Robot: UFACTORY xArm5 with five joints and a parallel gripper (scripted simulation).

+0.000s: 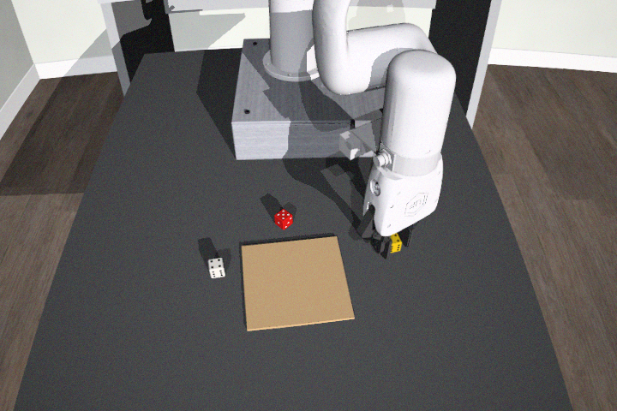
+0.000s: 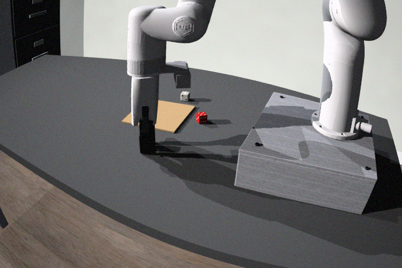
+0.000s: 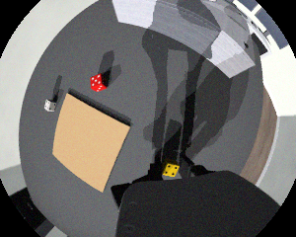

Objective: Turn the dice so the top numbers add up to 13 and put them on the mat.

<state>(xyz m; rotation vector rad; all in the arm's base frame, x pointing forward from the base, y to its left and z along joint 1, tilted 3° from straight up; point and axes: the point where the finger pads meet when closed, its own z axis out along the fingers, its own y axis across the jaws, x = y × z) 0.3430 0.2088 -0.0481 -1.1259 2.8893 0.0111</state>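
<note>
Now: hand 10 mm above the yellow die. Round my hand: red die 20 mm behind, 160 mm to the right, 10 mm below; tan mat 80 mm ahead, 130 mm to the right, 20 mm below; white die 90 mm ahead, 240 mm to the right, 10 mm below.
</note>
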